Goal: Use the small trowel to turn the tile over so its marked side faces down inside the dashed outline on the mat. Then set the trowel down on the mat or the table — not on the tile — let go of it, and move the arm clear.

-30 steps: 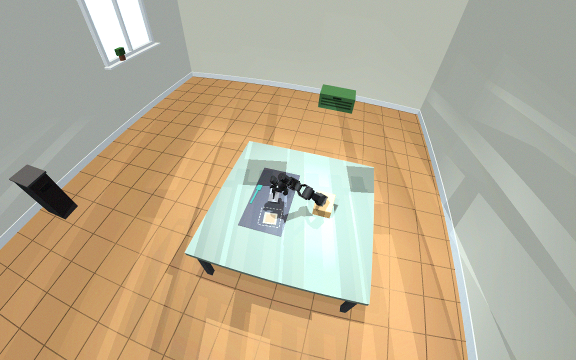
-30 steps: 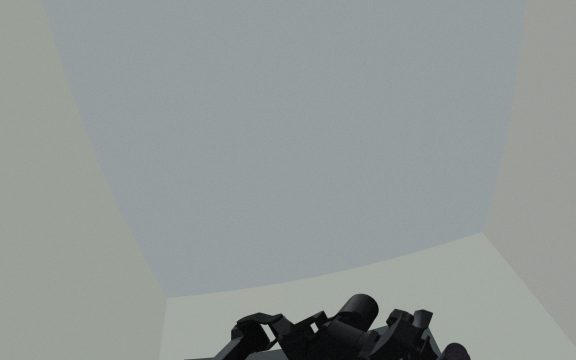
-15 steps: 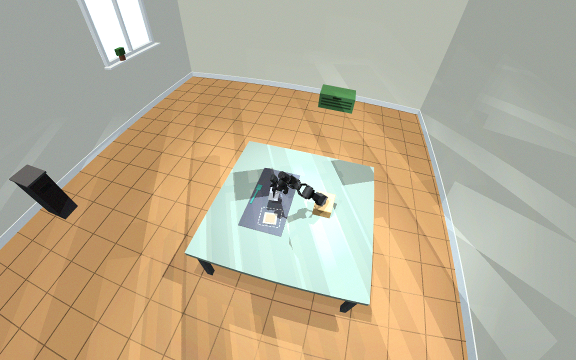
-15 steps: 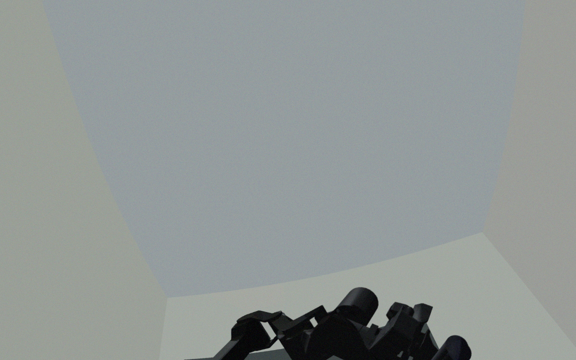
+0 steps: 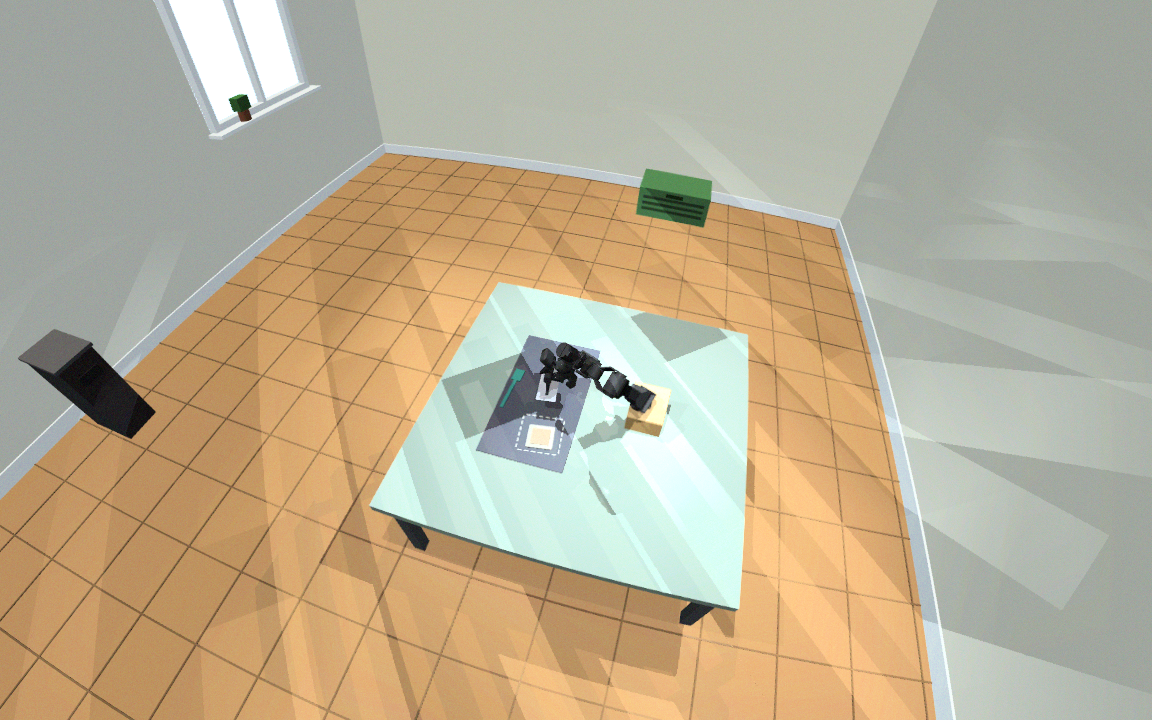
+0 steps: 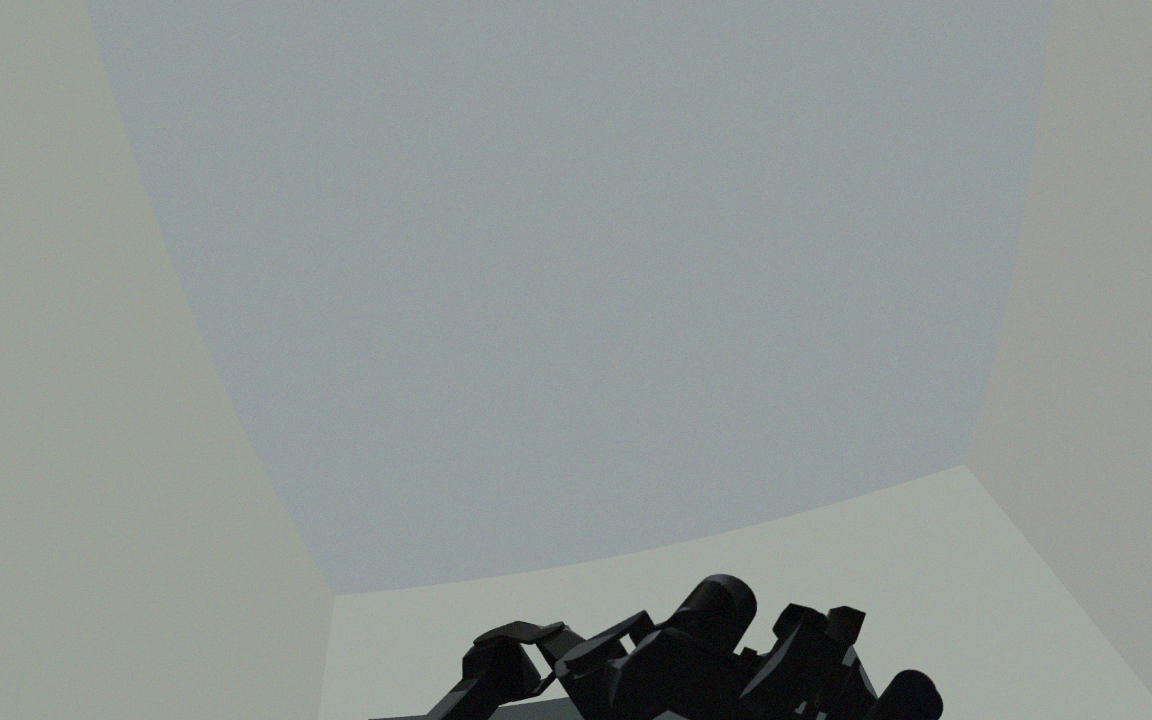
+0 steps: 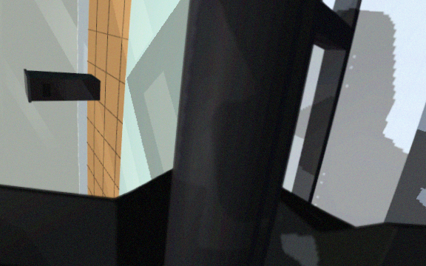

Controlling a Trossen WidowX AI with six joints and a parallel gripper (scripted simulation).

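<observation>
Right now the dark grey mat is 15 cm below my gripper tip. The rest, counted from my gripper tip: trowel: 3 cm behind, 1 cm below; teal tool: 14 cm ahead, 3 cm to the right, 13 cm below; white tile: 4 cm behind, 20 cm to the left, 13 cm below.
</observation>
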